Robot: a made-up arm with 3 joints.
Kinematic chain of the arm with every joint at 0, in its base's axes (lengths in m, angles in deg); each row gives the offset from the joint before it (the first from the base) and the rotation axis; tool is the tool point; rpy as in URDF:
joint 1: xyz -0.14 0 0.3 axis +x
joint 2: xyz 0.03 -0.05 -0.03 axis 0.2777 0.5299 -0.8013
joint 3: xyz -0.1 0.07 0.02 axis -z
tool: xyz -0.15 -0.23 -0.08 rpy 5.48 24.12 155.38
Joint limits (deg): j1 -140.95..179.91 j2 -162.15..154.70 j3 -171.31..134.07
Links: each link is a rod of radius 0.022 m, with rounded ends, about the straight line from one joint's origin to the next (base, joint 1, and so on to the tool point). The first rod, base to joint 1, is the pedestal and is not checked.
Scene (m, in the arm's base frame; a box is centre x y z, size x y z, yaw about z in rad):
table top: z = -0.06
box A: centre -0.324 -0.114 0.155 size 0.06 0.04 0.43 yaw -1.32
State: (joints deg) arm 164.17 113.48 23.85
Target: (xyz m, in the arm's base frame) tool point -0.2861 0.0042 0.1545
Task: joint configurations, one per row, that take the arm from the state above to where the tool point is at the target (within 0.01 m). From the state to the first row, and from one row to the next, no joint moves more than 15 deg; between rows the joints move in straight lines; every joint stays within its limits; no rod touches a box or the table.
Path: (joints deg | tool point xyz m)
1: 150.60 112.86 18.39 | -0.1273 -0.2573 0.1872
2: 137.04 112.23 12.94 | -0.1539 -0.2646 0.2505
3: 123.47 111.61 7.48 | -0.1791 -0.2546 0.3111
4: 109.90 110.99 2.03 | -0.2026 -0.2293 0.3638
5: 96.33 110.37 -3.43 | -0.2243 -0.1923 0.4047
6: 82.77 109.74 -8.89 | -0.2438 -0.1481 0.4311
7: 69.20 109.12 -14.34 | -0.2609 -0.1018 0.4422
8: 55.63 108.50 -19.80 | -0.2754 -0.0585 0.4386
9: 42.06 107.87 -25.26 | -0.2874 -0.0225 0.4226
10: 48.20 93.93 -34.73 | -0.3244 -0.0258 0.3308
11: 54.34 79.98 -44.19 | -0.3232 -0.0170 0.2359
12: 60.48 66.03 -53.66 | -0.2861 0.0042 0.1545

